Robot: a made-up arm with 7 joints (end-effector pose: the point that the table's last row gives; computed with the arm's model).
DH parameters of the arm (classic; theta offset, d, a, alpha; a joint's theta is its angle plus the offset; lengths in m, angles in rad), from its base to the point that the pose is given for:
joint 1: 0 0.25 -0.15 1.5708
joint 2: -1.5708 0 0.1 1.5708
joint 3: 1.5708 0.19 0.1 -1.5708
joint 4: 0 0.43 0.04 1.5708
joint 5: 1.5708 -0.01 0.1 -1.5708
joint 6: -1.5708 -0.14 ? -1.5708
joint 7: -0.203 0 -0.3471 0
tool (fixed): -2.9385 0.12 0 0
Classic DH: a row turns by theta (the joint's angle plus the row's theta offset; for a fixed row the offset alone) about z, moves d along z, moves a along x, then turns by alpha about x.
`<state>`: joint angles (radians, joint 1 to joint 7).
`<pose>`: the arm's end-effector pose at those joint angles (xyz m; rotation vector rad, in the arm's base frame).
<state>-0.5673 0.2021 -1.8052 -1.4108 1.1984 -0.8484 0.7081</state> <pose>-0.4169 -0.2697 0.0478 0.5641 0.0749 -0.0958</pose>
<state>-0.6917 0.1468 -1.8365 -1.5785 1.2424 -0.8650 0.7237</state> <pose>-0.4273 -0.2079 0.0290 0.6789 0.2109 -0.1601</pose>
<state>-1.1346 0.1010 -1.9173 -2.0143 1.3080 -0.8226 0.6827</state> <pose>-0.4336 -0.0265 -0.0628 1.1066 0.4219 -0.4481</pose>
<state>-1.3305 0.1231 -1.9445 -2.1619 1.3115 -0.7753 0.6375</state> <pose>-0.4233 0.0421 -0.1086 1.2836 0.4452 -0.5834</pose>
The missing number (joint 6, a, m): 0.34
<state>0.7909 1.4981 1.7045 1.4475 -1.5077 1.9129 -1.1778</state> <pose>0.0461 -0.0079 0.4592 -1.5240 1.1058 -0.4287</pose>
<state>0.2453 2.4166 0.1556 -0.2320 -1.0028 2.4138 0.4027</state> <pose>-0.2161 -0.2031 -0.0580 -0.5361 -0.0994 1.3423</pose>
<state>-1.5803 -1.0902 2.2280 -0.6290 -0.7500 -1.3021 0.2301</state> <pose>0.4924 0.5050 0.5241 -0.9540 -0.0672 0.0867</pose>
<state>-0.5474 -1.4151 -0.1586 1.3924 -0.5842 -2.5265 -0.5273</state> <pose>-0.1517 -0.1163 0.1299 1.2213 -0.6989 -2.0365</pose>
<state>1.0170 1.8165 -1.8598 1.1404 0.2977 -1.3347 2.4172</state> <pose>0.0883 0.3143 0.0948 -0.0261 2.0737 1.3970</pose>
